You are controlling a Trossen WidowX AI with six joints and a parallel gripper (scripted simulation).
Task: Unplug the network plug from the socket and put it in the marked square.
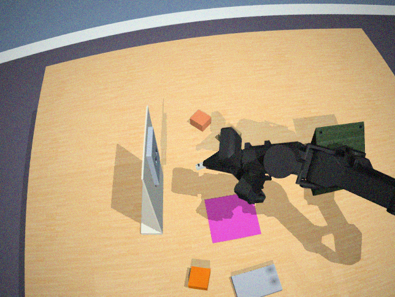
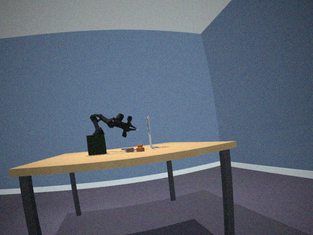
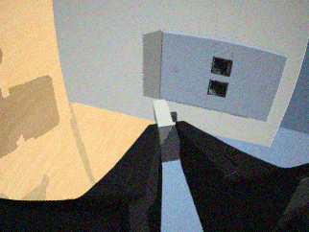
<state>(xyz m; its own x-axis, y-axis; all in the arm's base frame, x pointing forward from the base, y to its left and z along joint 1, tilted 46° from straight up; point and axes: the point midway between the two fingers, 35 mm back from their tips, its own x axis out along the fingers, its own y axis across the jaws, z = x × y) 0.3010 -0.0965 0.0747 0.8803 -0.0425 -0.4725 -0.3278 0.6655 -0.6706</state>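
Now: gripper tip 18 cm above the magenta marked square, 6 cm to the right of it and 5 cm past it. Round my gripper tip: grey panel 11 cm ahead, 5 cm below, 3 cm to the right; tan block 17 cm to the right, 16 cm below, 11 cm behind; network plug right at my gripper tip.
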